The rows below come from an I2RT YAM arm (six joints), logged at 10 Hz.
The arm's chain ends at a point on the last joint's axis. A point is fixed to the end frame.
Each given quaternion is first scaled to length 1.
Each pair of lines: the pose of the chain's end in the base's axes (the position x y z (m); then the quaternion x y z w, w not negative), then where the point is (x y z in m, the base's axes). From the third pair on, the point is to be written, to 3 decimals.
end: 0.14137, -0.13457, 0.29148, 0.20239, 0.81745, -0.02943, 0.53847
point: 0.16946 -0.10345 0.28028
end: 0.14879, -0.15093, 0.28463, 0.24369, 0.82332, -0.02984, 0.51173
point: 0.17840 -0.12114 0.27373
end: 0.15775, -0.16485, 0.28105, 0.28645, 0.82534, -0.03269, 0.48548
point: 0.189 -0.137 0.270
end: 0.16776, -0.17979, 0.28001, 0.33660, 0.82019, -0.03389, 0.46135
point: 0.201 -0.154 0.270
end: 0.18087, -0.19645, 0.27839, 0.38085, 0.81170, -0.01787, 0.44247
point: 0.216 -0.172 0.270
